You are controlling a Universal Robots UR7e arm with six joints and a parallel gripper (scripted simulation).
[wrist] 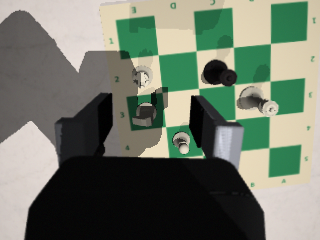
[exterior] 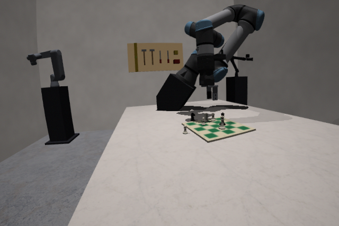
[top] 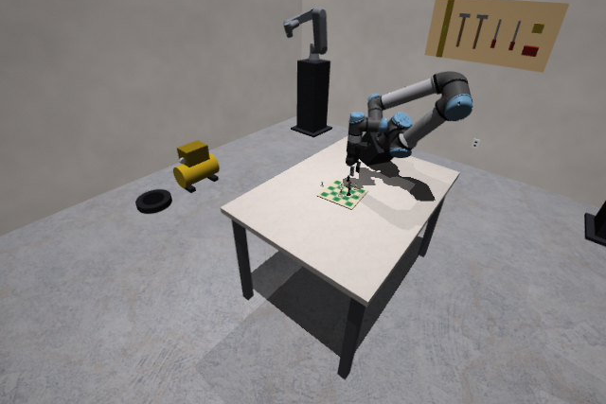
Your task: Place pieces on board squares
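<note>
The cream chessboard lies 70 mm ahead of my hand, 20 mm to the right of it and 120 mm below it.
</note>
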